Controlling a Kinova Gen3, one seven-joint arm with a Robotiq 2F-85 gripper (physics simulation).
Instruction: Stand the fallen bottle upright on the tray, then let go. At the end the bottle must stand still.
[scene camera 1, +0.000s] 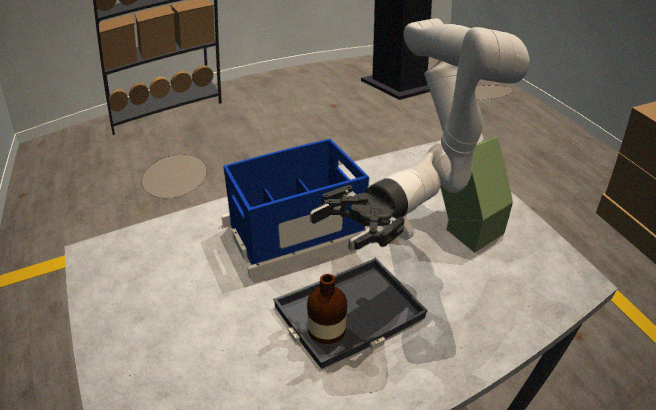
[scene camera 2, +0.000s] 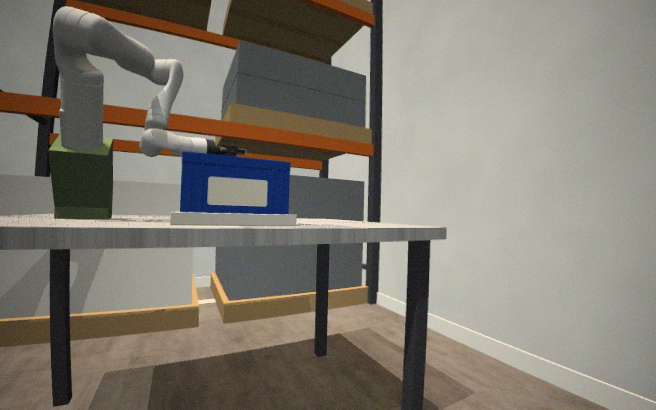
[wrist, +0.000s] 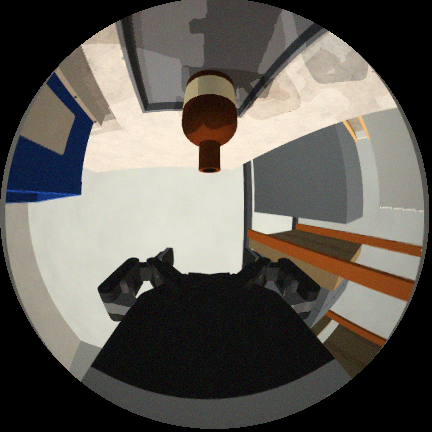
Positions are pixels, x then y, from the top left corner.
A dark grey tray shows in scene camera 1 (378, 305) and in the wrist view (160, 57). A brown bottle shows in scene camera 1 and in the wrist view. The same spot on the brown bottle: (wrist: 209, 119) is (scene camera 1: 338, 288).
